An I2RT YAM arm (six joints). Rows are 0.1 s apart.
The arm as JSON. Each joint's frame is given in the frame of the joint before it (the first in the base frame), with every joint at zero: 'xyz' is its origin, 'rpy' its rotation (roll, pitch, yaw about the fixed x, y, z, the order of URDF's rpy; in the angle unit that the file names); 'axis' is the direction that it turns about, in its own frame. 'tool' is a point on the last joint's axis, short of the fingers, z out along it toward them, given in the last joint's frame.
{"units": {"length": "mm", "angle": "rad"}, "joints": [
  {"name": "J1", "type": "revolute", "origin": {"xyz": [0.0, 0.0, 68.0], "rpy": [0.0, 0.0, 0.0]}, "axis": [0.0, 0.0, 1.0]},
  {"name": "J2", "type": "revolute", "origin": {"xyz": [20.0, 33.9, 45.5], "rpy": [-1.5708, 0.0, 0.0]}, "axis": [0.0, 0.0, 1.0]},
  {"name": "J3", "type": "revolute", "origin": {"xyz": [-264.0, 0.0, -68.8], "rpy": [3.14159, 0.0, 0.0]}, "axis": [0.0, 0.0, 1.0]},
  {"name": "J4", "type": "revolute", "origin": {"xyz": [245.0, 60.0, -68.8], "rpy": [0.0, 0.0, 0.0]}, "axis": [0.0, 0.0, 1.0]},
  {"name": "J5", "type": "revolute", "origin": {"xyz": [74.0, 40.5, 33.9], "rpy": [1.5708, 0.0, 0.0]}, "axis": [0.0, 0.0, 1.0]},
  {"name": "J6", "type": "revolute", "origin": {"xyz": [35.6, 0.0, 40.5], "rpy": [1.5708, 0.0, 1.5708]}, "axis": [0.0, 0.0, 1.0]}
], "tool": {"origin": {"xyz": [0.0, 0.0, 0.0], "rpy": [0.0, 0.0, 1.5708]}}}
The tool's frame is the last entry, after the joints.
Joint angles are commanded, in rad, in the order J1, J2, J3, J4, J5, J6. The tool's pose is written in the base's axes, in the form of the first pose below.
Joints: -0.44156, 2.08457, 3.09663, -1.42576, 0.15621, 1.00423
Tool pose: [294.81, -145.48, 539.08, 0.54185, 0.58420, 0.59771, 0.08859]
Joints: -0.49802, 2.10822, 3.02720, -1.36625, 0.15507, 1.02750
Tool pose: [308.82, -174.17, 524.24, 0.52973, 0.61281, 0.58148, 0.07569]
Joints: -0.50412, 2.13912, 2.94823, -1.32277, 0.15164, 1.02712
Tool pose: [332.63, -189.64, 501.06, 0.50267, 0.62423, 0.59430, 0.06682]
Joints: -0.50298, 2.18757, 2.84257, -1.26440, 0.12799, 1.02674
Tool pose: [365.86, -206.47, 463.12, 0.46040, 0.63404, 0.61793, 0.06470]
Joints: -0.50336, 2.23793, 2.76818, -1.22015, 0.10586, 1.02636
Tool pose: [391.27, -219.75, 426.94, 0.42365, 0.64175, 0.63609, 0.06384]
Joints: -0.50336, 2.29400, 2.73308, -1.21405, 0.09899, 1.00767
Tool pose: [409.26, -229.38, 393.31, 0.38616, 0.64528, 0.65708, 0.05239]
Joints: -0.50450, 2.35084, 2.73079, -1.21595, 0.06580, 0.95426
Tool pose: [422.90, -236.18, 366.50, 0.35680, 0.63041, 0.68758, 0.05013]
